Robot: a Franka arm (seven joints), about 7 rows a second.
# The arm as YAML. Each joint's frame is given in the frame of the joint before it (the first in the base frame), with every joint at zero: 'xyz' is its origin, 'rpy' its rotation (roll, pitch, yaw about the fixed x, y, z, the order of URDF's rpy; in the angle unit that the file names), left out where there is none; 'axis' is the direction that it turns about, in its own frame. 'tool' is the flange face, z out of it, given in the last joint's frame.
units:
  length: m
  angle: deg
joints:
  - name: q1
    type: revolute
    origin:
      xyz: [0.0, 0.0, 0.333]
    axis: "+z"
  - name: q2
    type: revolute
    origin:
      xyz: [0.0, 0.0, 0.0]
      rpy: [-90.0, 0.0, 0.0]
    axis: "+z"
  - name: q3
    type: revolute
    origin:
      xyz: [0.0, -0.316, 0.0]
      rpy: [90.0, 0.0, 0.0]
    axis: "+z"
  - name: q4
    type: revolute
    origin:
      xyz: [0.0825, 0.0, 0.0]
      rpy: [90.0, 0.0, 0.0]
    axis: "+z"
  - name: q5
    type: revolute
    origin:
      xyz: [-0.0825, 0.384, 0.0]
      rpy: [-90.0, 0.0, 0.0]
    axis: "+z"
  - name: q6
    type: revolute
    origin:
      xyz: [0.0, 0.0, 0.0]
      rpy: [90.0, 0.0, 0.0]
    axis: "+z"
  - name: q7
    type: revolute
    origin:
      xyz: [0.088, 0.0, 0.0]
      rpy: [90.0, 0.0, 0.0]
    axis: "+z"
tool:
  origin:
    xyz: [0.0, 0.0, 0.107]
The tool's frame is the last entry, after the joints.
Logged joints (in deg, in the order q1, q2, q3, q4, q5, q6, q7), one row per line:
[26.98 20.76 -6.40 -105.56 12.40 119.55 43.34]
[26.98 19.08 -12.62 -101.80 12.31 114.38 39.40]
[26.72 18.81 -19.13 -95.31 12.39 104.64 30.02]
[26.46 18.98 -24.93 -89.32 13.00 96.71 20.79]
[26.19 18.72 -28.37 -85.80 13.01 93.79 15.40]
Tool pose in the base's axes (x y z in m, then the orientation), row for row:
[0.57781 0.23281 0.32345 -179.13 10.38 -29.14]
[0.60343 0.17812 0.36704 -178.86 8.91 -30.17]
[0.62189 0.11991 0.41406 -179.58 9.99 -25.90]
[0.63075 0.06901 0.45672 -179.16 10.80 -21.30]
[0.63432 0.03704 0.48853 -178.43 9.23 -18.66]
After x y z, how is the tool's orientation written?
As angles about the fixed x, y, z axes (roll, pitch, yaw), in degrees.
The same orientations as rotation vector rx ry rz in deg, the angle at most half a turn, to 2 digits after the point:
[-170.22 44.37 15.13]
[-170.02 45.97 12.79]
[-172.22 39.66 14.91]
[-173.39 32.73 16.15]
[-174.07 28.80 13.66]

